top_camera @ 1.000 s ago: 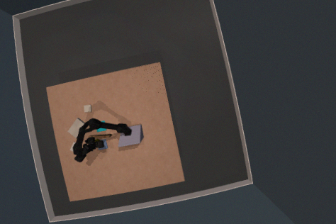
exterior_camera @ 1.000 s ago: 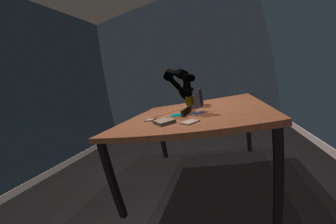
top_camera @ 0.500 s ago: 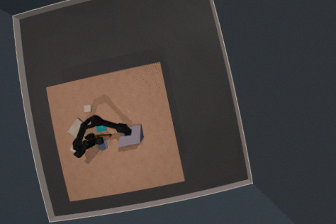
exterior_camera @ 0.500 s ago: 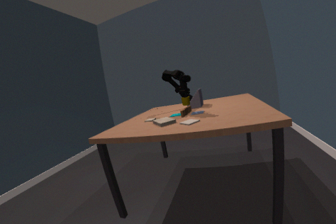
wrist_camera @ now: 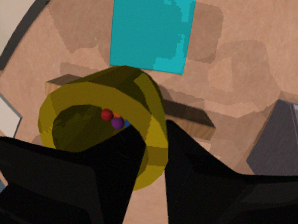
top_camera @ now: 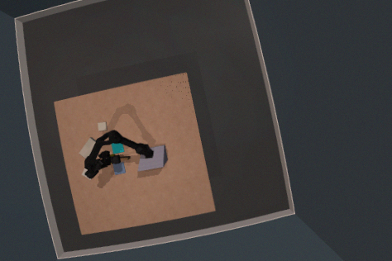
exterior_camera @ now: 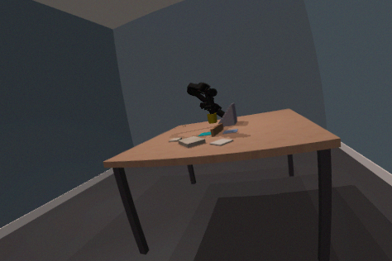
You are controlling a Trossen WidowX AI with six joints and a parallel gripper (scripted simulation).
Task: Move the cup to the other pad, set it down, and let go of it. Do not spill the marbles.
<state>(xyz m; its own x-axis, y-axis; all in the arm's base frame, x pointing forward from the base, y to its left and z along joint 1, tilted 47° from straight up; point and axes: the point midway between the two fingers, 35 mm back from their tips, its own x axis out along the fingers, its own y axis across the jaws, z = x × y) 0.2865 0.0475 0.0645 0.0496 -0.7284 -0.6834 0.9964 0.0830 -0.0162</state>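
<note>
My gripper tip is now 30 mm short of the cyan pad, 70 mm to the left of it and 120 mm above it. Round my gripper tip: wooden bar: 30 mm ahead, 30 mm to the left, 100 mm below; then cup: 20 mm ahead; then blue pad: 40 mm ahead, 120 mm to the left, 120 mm below.
</note>
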